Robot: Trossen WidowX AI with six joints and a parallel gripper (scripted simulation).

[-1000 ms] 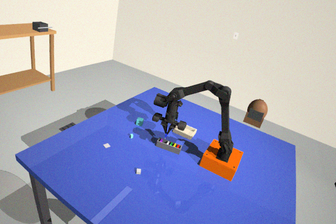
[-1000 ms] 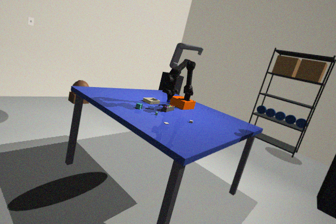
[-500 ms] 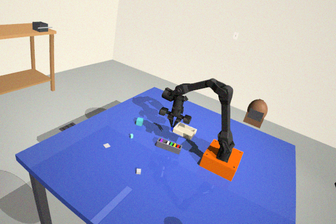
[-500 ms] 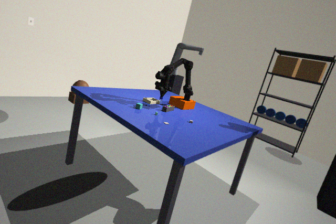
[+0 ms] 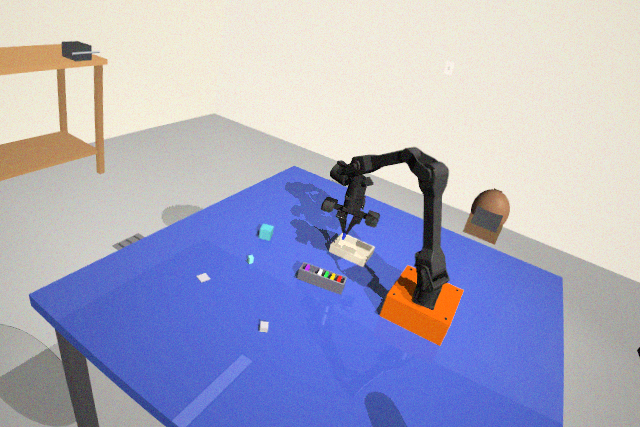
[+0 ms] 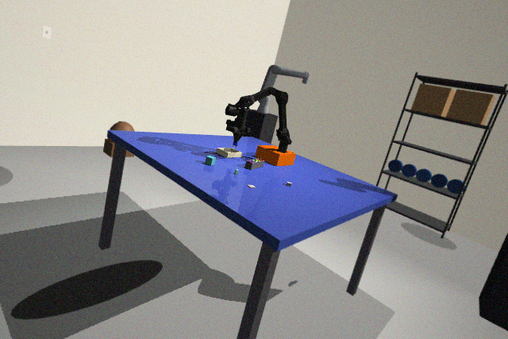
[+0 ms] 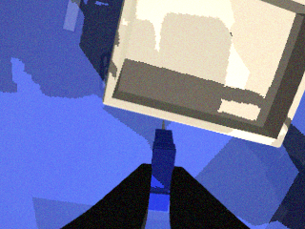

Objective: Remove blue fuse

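Right now the cream tray is 90 mm below my gripper tip, 50 mm to the right of it and 30 mm behind it. Also, from my gripper tip: yellow fuse (170 mm to the left, 70 mm below, 40 mm behind); blue fuse (10 mm below); green fuse (170 mm to the left, 70 mm below, 20 mm behind).
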